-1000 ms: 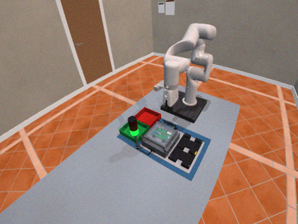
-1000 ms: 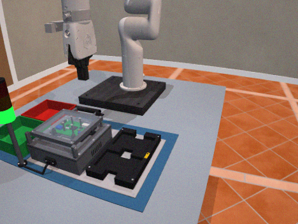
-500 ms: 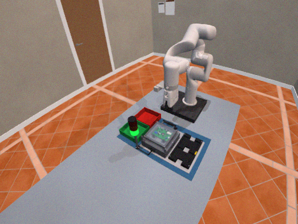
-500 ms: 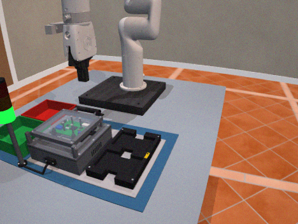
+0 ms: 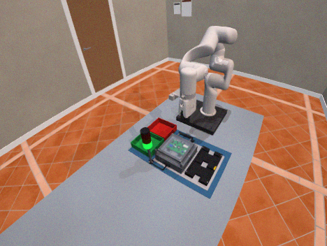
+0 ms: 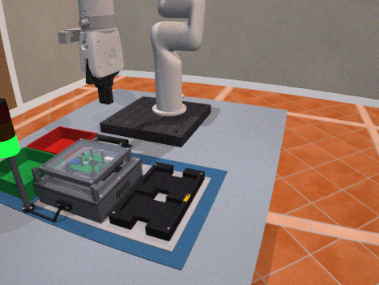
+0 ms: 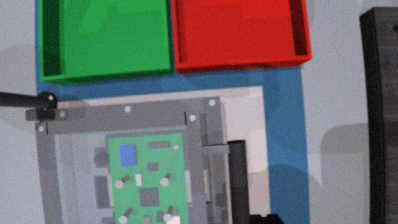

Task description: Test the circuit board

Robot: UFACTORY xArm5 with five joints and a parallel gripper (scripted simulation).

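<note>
The black catch lies 12 cm below my hand, 6 cm to the left of it and 2 cm ahead of it. The rest, counted from my hand: red bin (20 cm to the right, 19 cm below, 2 cm behind); then green circuit board (14 cm below, 8 cm ahead); then clear lid (12 cm below, 9 cm ahead).
</note>
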